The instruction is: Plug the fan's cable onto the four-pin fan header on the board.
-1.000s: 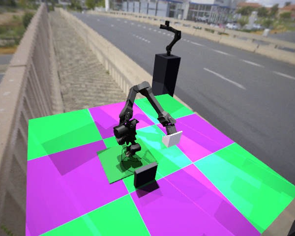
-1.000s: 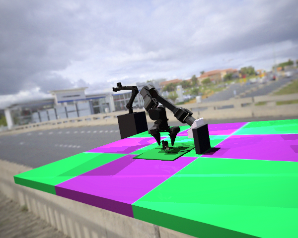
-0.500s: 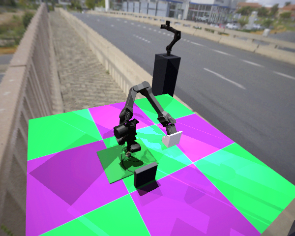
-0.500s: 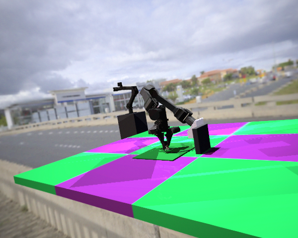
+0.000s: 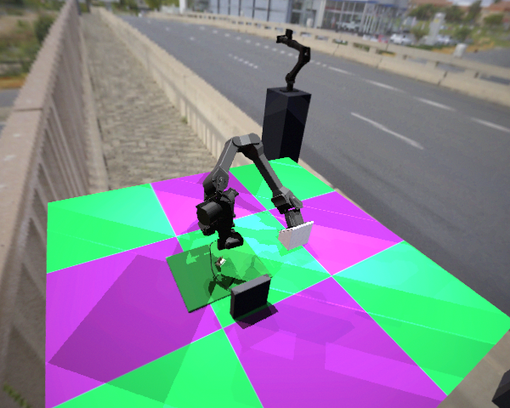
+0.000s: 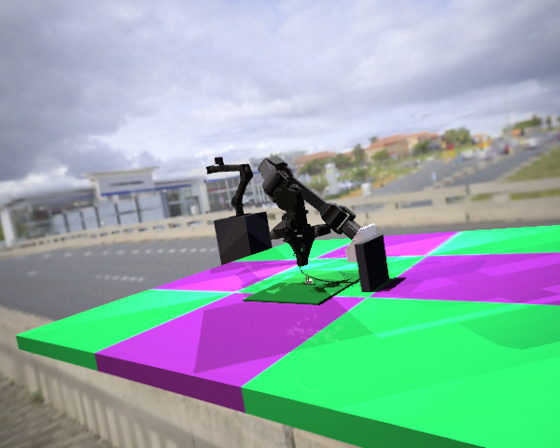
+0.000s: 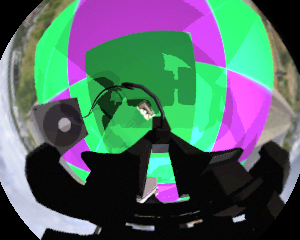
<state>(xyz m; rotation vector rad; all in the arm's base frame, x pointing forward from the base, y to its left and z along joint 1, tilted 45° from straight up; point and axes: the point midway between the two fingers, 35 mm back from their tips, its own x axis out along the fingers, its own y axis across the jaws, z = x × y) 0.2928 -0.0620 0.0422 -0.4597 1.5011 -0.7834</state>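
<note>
Right now my gripper tip is 40 mm short of the dark green board, 30 mm to the right of it and 80 mm above it. From my gripper tip the other things lie so: dark plug 10 mm above; dark fan 50 mm ahead, 220 mm to the left.
</note>
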